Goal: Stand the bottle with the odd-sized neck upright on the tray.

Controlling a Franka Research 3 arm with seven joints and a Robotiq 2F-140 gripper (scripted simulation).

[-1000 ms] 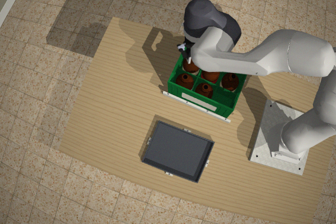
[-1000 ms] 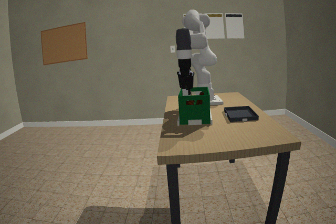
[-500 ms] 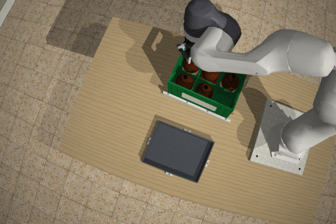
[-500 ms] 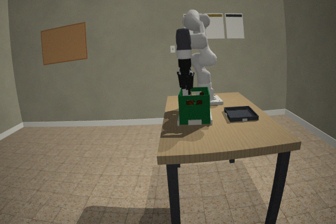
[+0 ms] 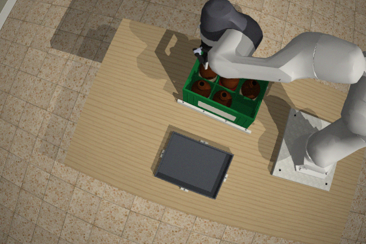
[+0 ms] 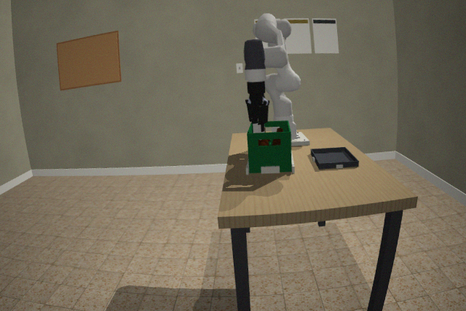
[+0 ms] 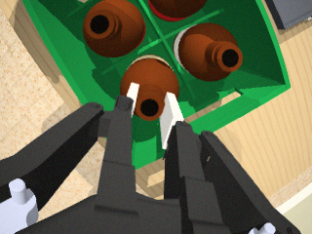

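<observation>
The green crate is 90 mm below my hand, 90 mm behind it and 40 mm to the left of it. Round my hand: glass bottle (100 mm behind, 90 mm below, 80 mm to the left); then dark grey tray (340 mm to the left, 160 mm below, 130 mm behind).
</observation>
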